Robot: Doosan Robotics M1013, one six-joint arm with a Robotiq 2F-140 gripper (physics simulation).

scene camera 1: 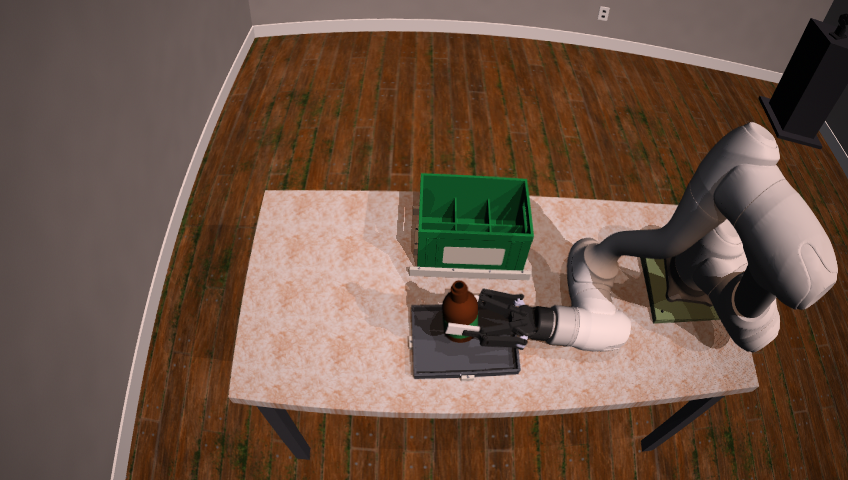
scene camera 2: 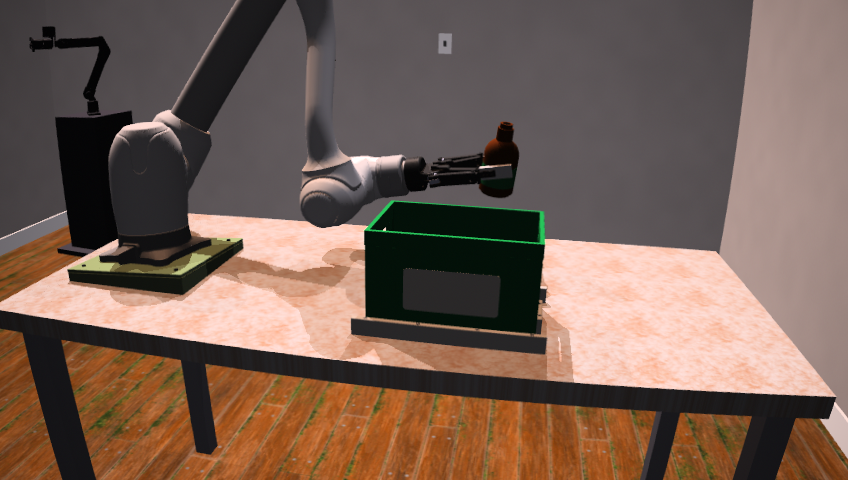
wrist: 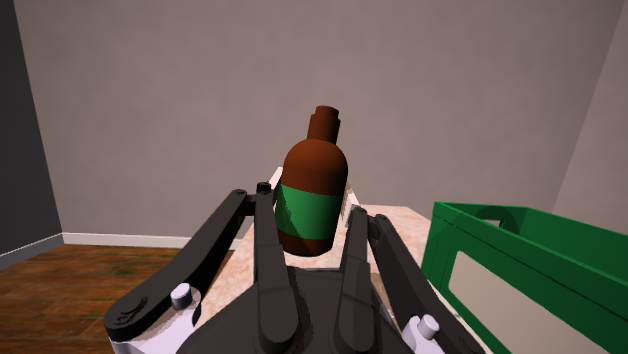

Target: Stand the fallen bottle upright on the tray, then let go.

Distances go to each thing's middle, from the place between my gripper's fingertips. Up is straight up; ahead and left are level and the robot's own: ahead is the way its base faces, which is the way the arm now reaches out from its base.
Now: the dark grey tray (scene camera 1: 435, 356) 200 mm below my hand, 50 mm behind it and 40 mm to the right of it. From my hand the other things lie so: brown bottle (scene camera 2: 502, 150): 30 mm behind, 10 mm above; then green crate (scene camera 2: 476, 267): 330 mm to the right, 120 mm below, 40 mm behind.
